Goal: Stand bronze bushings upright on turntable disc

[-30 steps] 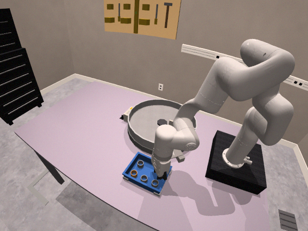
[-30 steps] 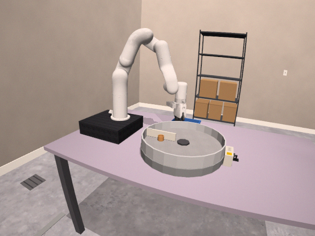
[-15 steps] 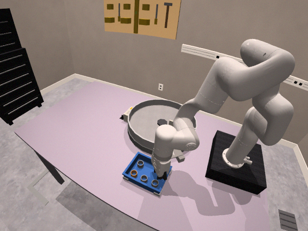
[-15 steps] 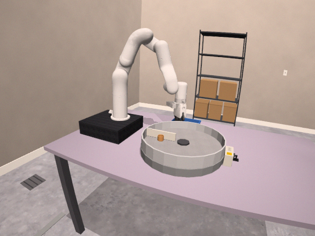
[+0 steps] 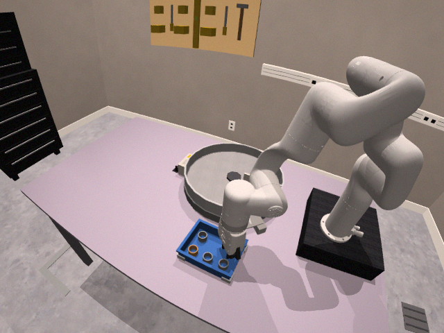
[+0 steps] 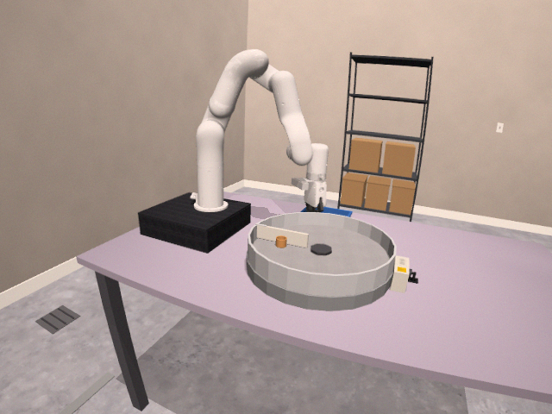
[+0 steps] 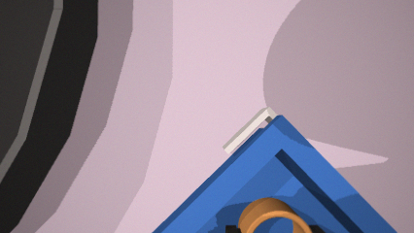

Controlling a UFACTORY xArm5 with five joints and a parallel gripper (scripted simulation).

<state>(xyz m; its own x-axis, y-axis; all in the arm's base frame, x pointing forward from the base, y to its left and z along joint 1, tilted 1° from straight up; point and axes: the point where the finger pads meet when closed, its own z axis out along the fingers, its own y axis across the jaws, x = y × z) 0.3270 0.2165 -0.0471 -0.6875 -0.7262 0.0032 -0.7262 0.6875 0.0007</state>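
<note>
My gripper is now 5 cm short of the blue crate, 2 cm to the right of it and 1 cm above it. Also, from my hand: turntable disc 12 cm ahead, 31 cm to the right, 2 cm above.
</note>
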